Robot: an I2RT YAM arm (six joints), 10 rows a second.
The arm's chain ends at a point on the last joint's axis. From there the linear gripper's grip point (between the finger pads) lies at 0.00 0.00 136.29 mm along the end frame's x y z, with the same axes.
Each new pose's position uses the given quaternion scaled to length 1; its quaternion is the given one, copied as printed.
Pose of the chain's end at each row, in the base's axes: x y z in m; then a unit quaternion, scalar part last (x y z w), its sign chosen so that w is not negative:
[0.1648 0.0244 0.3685 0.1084 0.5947 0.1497 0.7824]
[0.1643 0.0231 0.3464 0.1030 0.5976 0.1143 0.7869]
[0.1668 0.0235 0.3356 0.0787 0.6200 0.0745 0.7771]
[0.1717 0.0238 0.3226 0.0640 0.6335 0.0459 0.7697]
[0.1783 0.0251 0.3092 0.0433 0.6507 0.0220 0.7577]
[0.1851 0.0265 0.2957 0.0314 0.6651 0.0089 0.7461]
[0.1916 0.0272 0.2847 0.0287 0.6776 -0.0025 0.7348]
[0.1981 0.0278 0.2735 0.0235 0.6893 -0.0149 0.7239]
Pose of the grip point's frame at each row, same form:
[0.2961 0.0255 0.4052 0.1084 0.5947 0.1497 0.7824]
[0.2957 0.0196 0.3825 0.1030 0.5976 0.1143 0.7869]
[0.2997 0.0194 0.3654 0.0787 0.6200 0.0745 0.7771]
[0.3054 0.0183 0.3484 0.0640 0.6335 0.0459 0.7697]
[0.3130 0.0201 0.3296 0.0433 0.6507 0.0220 0.7577]
[0.3204 0.0217 0.3112 0.0314 0.6651 0.0089 0.7461]
[0.3273 0.0210 0.2956 0.0287 0.6776 -0.0025 0.7348]
[0.3340 0.0204 0.2801 0.0235 0.6893 -0.0149 0.7239]

